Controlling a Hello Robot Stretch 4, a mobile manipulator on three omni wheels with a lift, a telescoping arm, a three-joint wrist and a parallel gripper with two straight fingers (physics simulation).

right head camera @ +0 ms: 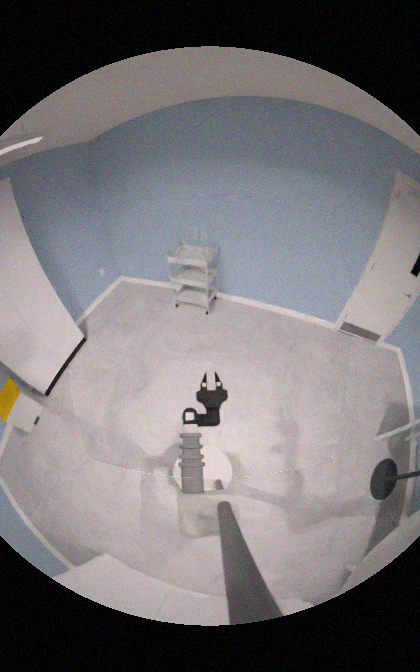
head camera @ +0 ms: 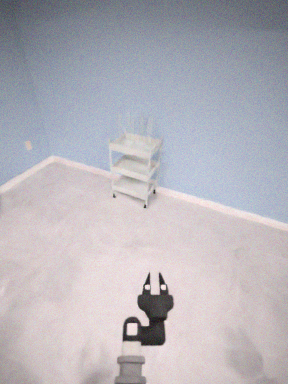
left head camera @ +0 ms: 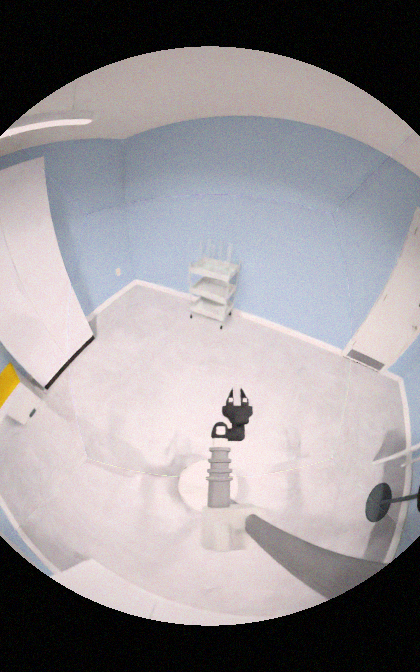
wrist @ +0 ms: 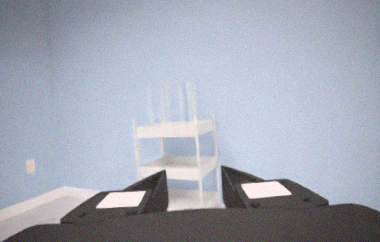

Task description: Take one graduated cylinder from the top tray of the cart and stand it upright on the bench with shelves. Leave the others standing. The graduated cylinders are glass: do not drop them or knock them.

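Frame: origin at the robot's base, x ahead, y left, z up, level; millimetres.
Where they show: gripper, fingertip midpoint: (head camera: 154, 273) (wrist: 194, 184).
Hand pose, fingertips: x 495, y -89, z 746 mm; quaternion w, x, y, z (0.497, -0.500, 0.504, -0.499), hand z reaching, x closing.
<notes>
After its pixels a point has its place.
Several clear graduated cylinders (head camera: 150, 126) @[x 1772, y -106, z 923 mm] (left head camera: 230, 252) (wrist: 191, 102) @[x 1770, y -97, z 835 mm] stand upright and faint on the top tray of the white three-tier cart (head camera: 129, 149) @[x 1772, y 84, z 686 mm] (left head camera: 207, 273) (right head camera: 186, 260) (wrist: 167, 131) @[x 1764, y 65, z 668 mm]. The cart stands against the blue wall, beyond the gripper. Their graduations are too blurred to read. My gripper (head camera: 154, 274) @[x 495, y -89, z 746 mm] (left head camera: 237, 389) (right head camera: 211, 372) (wrist: 194, 184) @[x 495, y -89, z 746 mm] is open and empty, at the end of the arm, pointing toward the cart and well short of it. In the wrist view the cart shows behind and above the fingertips. The bench's top and shelves do not show.
A tall white cabinet (left head camera: 30, 280) (right head camera: 35, 300) stands at the left, with a yellow-topped white bin (left head camera: 9, 380) (right head camera: 9, 399) near it. A door (left head camera: 387, 310) (right head camera: 375, 290) is at the right. A dark round stool base (left head camera: 378, 501) (right head camera: 384, 479) stands at the lower right.
</notes>
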